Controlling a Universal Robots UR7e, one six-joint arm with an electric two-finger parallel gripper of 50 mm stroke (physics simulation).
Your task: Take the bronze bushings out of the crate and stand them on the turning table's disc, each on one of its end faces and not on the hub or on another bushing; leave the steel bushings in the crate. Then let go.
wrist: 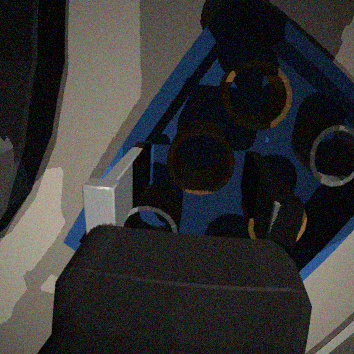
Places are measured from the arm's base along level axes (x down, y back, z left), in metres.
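Pixels of known places: gripper, fingertip midpoint: (196, 165).
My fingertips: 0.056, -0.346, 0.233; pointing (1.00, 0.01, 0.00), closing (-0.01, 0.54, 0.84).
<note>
Ahead of a thing's pixels: the offset from my fingertips to its top centre, as dx, dy, dz.
My gripper (196, 165) is open and empty, its fingers over the blue crate @(+0.000, -0.001, +0.035) (167, 95) on either side of a bronze bushing @(+0.007, +0.001, +0.002) (200, 189) that stands upright, its ring facing up. A second bronze bushing @(+0.007, +0.050, +0.003) (255, 125) stands further up the view. A third bronze bushing @(+0.007, -0.001, +0.065) (302, 227) is partly hidden behind the right finger. One steel bushing @(+0.007, +0.056, +0.064) (336, 181) stands near the right edge. Another steel bushing @(+0.007, -0.056, +0.004) (170, 218) shows between the left finger and the gripper body, which hides its lower part. The disc's hub does not show.
A dark curved body (51, 100) at the left edge may be part of the turning table. The crate's walls run slantwise around the bushings, and the left finger is close to the left wall. Deep shadow covers much of the crate's inside.
</note>
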